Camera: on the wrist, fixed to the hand. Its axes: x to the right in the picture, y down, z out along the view.
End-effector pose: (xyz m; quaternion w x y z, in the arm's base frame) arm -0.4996 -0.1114 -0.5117 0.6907 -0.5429 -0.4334 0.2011
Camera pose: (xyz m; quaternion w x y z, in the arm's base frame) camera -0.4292 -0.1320 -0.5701 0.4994 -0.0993 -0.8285 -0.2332
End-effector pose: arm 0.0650 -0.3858 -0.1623 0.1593 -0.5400 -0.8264 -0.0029
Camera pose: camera 0.1376 -0.3726 -0.1045 0.0967 -0.1573 0.9816 0.0493
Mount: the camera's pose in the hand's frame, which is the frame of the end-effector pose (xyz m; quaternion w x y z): 0.0006 0.0607 -0.0714 0.7110 -0.0651 -0.2092 -0.6682
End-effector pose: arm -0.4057 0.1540 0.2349 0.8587 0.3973 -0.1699 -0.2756
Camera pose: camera -0.3482 0.2280 0.2373 0.4167 0.2824 -0.0170 -0.8639
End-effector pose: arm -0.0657 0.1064 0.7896 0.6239 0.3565 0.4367 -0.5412
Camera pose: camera -0.0171 0.1814 0.7613 0.1965 -0.1922 0.4534 -0.8478
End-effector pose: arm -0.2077 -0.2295 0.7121 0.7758 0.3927 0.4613 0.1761
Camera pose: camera -0.2630 -0.1590 0.7396 0.7914 -0.0427 0.4166 -0.4453
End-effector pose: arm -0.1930 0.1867 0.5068 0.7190 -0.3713 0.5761 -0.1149
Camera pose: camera -0.2740 0.2000 0.4616 0.5308 -0.7198 0.0186 -0.4470
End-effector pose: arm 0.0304 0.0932 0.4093 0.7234 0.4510 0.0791 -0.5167
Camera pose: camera 0.1055 0.1488 0.4021 0.2150 0.1126 0.2399 -0.9400
